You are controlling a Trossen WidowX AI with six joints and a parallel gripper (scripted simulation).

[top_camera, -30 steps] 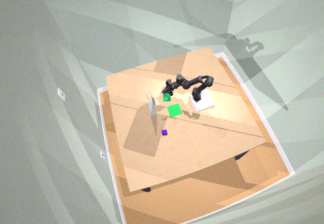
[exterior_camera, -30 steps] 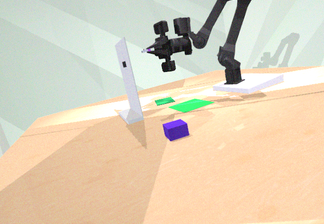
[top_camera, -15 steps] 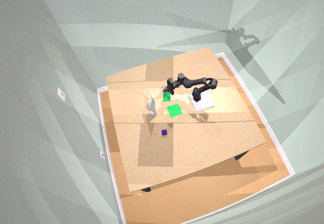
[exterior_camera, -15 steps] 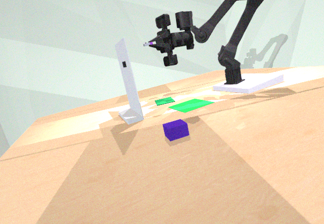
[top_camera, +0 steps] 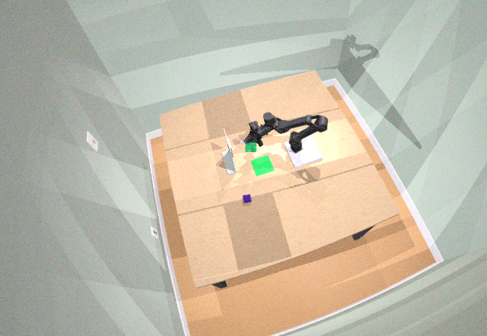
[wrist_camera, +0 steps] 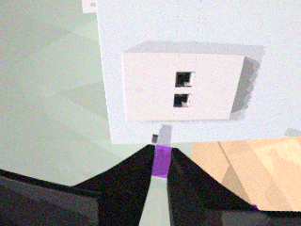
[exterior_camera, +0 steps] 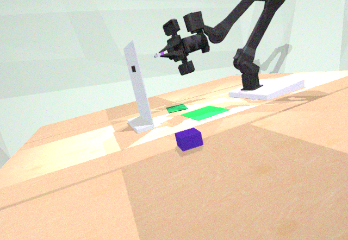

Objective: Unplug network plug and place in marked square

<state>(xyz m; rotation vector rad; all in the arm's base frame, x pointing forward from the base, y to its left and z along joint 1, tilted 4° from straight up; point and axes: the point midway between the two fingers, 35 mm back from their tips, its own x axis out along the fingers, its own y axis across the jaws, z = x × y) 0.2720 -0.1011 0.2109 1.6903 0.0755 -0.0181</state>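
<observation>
Now: the green marked square 7 cm behind my gripper tip, 9 cm to the left of it and 21 cm below it. Also, from my gripper tip: purple network plug: right at my gripper tip; then grey upright panel: 9 cm ahead, 3 cm to the right, 10 cm below.
</observation>
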